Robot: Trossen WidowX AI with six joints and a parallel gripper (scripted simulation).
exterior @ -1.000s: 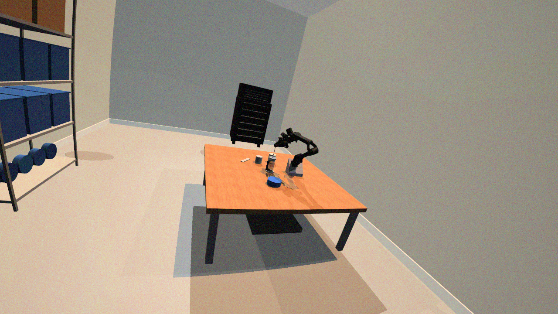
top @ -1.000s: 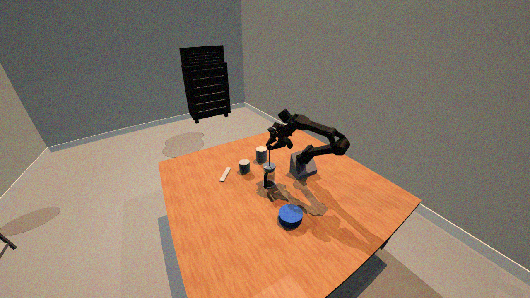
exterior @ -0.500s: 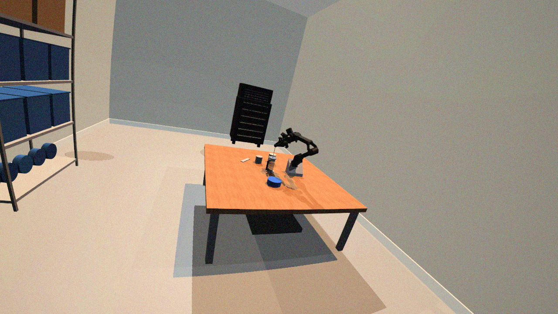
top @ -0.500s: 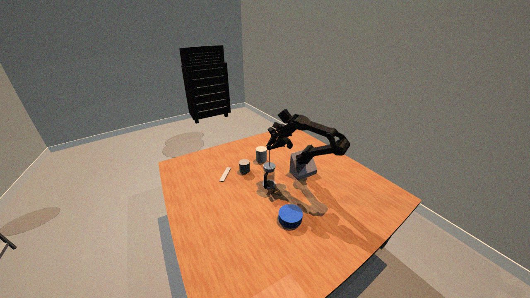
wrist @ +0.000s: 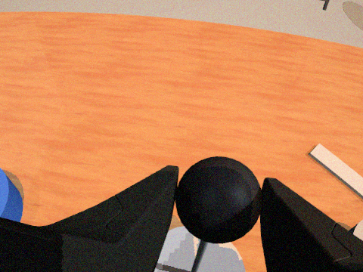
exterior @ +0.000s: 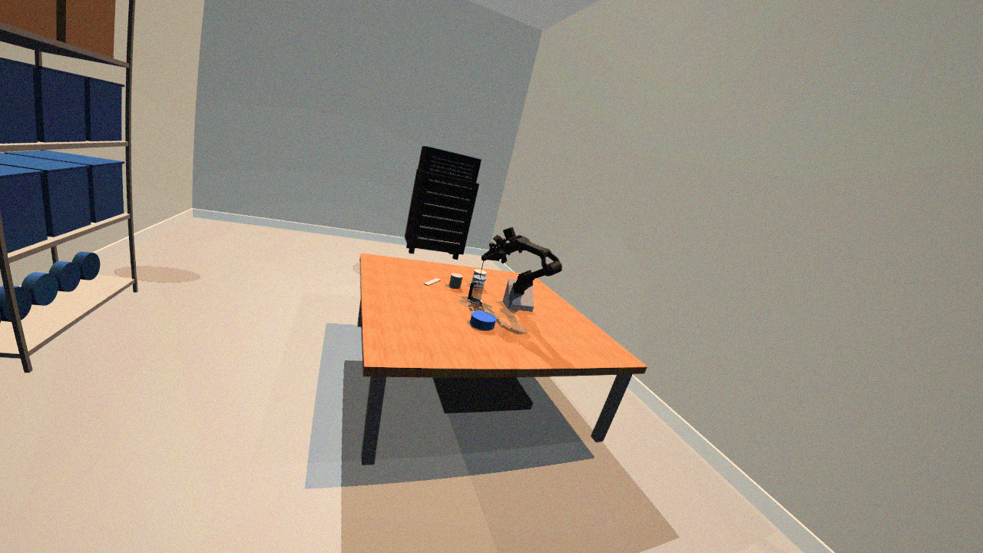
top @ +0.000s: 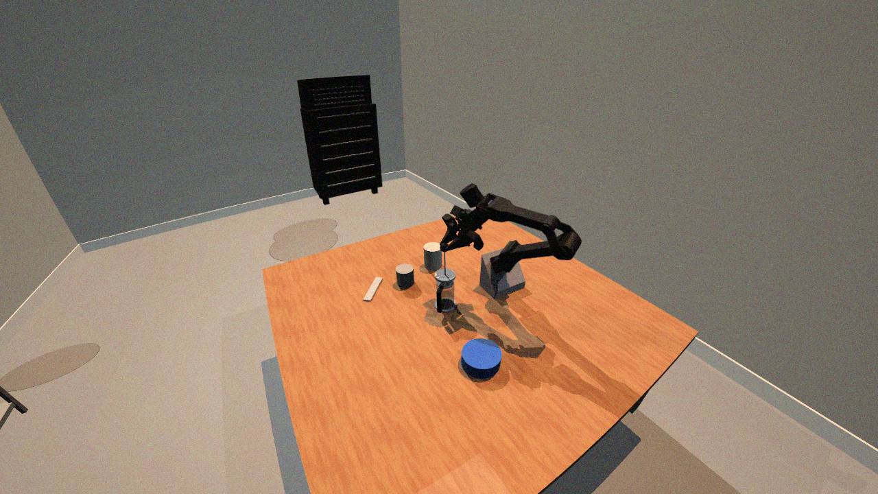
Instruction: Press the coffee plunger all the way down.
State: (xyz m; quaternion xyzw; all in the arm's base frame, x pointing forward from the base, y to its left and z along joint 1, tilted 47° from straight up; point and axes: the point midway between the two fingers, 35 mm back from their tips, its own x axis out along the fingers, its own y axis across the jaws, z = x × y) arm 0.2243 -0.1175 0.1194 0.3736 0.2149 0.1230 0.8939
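Now: the coffee press 1 cm to the left of my gripper tip and 13 cm below it.
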